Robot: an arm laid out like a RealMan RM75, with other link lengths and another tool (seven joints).
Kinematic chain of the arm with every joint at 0, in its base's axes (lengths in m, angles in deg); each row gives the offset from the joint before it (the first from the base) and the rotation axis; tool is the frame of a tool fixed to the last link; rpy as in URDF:
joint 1: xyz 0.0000 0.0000 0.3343 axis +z
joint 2: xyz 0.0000 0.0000 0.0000 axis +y
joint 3: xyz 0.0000 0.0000 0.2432 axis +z
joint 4: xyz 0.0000 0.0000 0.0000 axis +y
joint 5: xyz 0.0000 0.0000 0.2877 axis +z
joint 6: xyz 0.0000 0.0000 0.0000 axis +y
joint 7: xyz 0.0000 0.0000 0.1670 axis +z
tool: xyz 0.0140 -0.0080 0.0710 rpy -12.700 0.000 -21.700
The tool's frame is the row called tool.
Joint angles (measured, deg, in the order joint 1, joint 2, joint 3, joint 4, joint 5, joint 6, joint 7), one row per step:
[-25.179, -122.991, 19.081, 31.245, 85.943, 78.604, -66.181]
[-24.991, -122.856, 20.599, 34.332, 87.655, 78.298, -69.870]
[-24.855, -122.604, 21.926, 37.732, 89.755, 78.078, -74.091]
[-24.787, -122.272, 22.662, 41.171, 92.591, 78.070, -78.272]
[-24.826, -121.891, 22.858, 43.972, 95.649, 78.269, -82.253]
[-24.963, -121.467, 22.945, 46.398, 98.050, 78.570, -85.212]
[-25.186, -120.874, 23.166, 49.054, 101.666, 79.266, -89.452]
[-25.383, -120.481, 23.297, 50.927, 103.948, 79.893, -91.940]
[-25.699, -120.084, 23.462, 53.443, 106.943, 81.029, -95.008]
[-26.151, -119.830, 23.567, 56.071, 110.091, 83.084, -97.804]
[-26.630, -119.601, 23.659, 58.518, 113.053, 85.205, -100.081]
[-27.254, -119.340, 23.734, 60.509, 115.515, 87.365, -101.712]
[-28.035, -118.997, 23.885, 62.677, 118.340, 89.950, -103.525]
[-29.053, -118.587, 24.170, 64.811, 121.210, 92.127, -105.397]
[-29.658, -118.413, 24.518, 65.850, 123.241, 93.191, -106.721]
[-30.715, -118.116, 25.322, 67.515, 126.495, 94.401, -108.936]
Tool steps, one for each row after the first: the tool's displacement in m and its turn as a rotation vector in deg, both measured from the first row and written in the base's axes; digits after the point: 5 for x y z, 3 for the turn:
[0.00439, 0.00361, 0.00526, -2.177, 0.838, -0.413]
[0.00896, 0.00745, 0.01244, -4.461, 1.748, -0.619]
[0.01209, 0.01028, 0.02014, -6.774, 3.051, -0.473]
[0.01305, 0.01185, 0.02625, -9.087, 4.039, 0.128]
[0.01472, 0.01346, 0.03369, -10.586, 5.236, 0.530]
[0.01590, 0.01421, 0.03854, -13.434, 6.456, 1.386]
[0.01758, 0.01458, 0.04280, -15.057, 7.553, 1.829]
[0.02102, 0.01435, 0.04738, -17.226, 9.082, 2.263]
[0.02742, 0.01215, 0.04959, -19.836, 10.801, 2.094]
[0.03336, 0.00936, 0.05122, -22.286, 12.684, 1.936]
[0.04017, 0.00682, 0.05225, -24.459, 14.498, 1.448]
[0.04759, 0.00342, 0.05290, -27.092, 16.607, 1.010]
[0.05504, 0.00189, 0.05448, -29.486, 18.883, 0.947]
[0.05752, 0.00106, 0.05308, -31.256, 20.127, 1.421]
[0.06131, 0.00152, 0.05177, -33.744, 22.277, 2.573]

